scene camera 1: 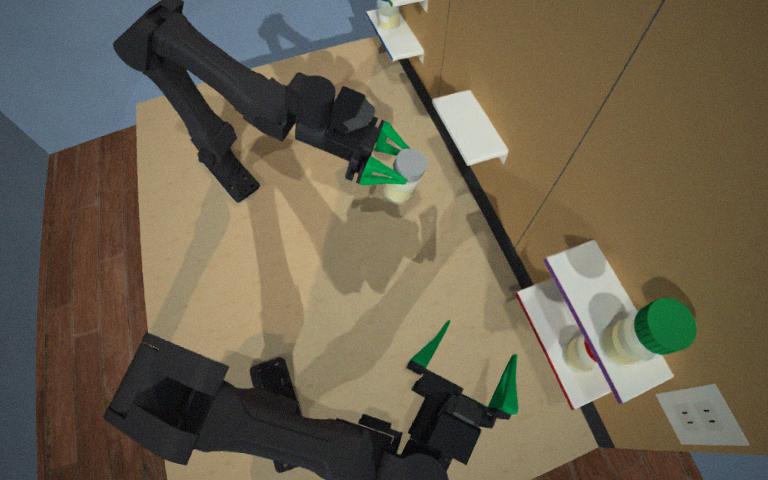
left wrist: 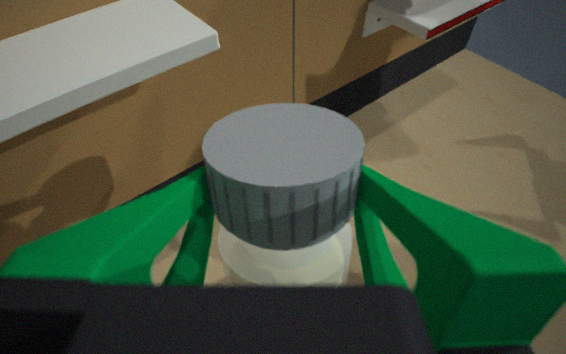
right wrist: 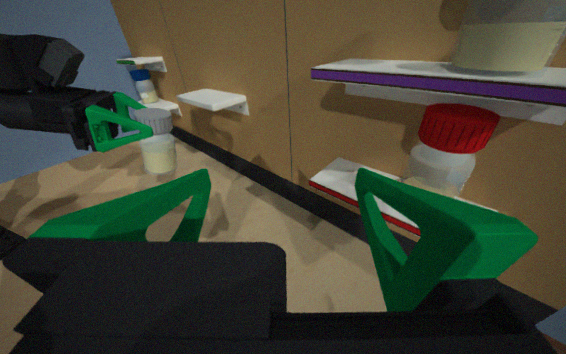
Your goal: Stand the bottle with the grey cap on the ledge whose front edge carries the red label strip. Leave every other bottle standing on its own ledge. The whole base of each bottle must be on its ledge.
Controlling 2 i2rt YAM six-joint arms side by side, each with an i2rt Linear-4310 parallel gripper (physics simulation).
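Places are measured from the left arm's base along level axes (x ahead, y left, z up), in metres.
Pixels of known places: left gripper, between the fingertips: [scene camera 1: 411, 169] [left wrist: 283, 178] [right wrist: 158, 125]; right gripper, between the fingertips: [scene camera 1: 481, 338] [right wrist: 282, 176]; left arm's base, origin of its link: [scene camera 1: 228, 170].
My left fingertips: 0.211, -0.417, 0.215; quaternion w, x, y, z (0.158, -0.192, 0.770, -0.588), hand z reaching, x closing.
Note:
For each thing: its top centre in the pictures, then the offset to it from my left fingertips, as dx, dy, dz.
- bottle with the grey cap, centre of its top: [left wrist: 282, 149] [scene camera 1: 404, 157] [right wrist: 143, 109] -0.006, +0.011, +0.028
- ledge with the red strip, centre of its top: [right wrist: 393, 192] [scene camera 1: 566, 338] -0.015, -0.373, -0.055
- red-capped bottle, centre of its top: [right wrist: 460, 111] [scene camera 1: 611, 341] -0.022, -0.404, +0.050
- purple-labelled ledge, centre of its top: [right wrist: 433, 67] [scene camera 1: 609, 314] -0.015, -0.373, +0.084
- large green-capped bottle, centre of its top: [scene camera 1: 672, 323] -0.037, -0.405, +0.189
- bare white ledge, centre of its top: [left wrist: 48, 54] [scene camera 1: 469, 123] [right wrist: 208, 95] +0.142, -0.005, +0.015
- blue-capped bottle, centre of its top: [right wrist: 138, 70] +0.308, +0.389, +0.050
- farther ledge, centre of its top: [scene camera 1: 393, 29] [right wrist: 155, 103] +0.300, +0.362, -0.055
The bottle with the grey cap [scene camera 1: 409, 164] [left wrist: 285, 150] [right wrist: 159, 150] is upright, held at its cap above the table. My left gripper [scene camera 1: 399, 164] [left wrist: 283, 178] is shut on it. In the right wrist view the left gripper [right wrist: 142, 120] shows at the left. My right gripper [scene camera 1: 481, 339] [right wrist: 282, 176] is open and empty, beside the red-labelled ledge. The ledge with the red strip [scene camera 1: 543, 316] [left wrist: 440, 22] [right wrist: 330, 175] is low on the wall, under the purple-labelled ledge. A red-capped bottle [scene camera 1: 578, 353] [right wrist: 457, 130] stands on the red-labelled ledge, toward one end, partly hidden.
The purple-labelled ledge [scene camera 1: 586, 283] [right wrist: 350, 70] overhangs the red one and bears a large green-capped bottle [scene camera 1: 663, 326]. A bare white ledge [scene camera 1: 470, 127] [left wrist: 110, 55] [right wrist: 212, 98] is on the wall near the left gripper. A blue-capped bottle [right wrist: 145, 87] stands on a farther ledge [scene camera 1: 399, 42].

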